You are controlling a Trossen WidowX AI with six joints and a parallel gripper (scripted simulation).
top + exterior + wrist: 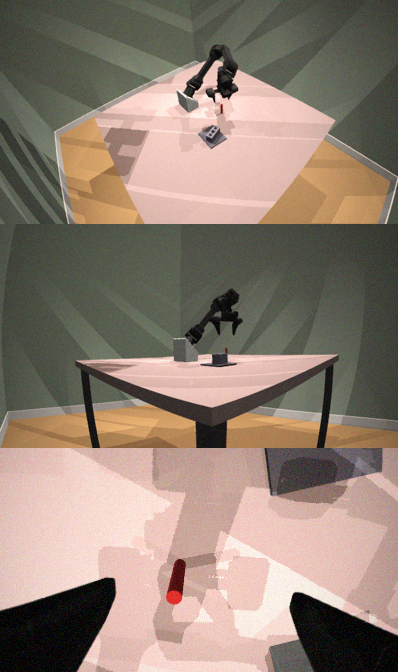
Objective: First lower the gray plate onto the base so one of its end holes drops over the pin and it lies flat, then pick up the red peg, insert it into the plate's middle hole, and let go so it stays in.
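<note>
My gripper tip is 110 mm above the red peg, 40 mm to the right of it and 30 mm past it. Also, from my gripper tip: gray plate 160 mm to the right, 110 mm below, 70 mm ahead; then dark base 140 mm to the right, 140 mm below, 60 mm ahead.
</note>
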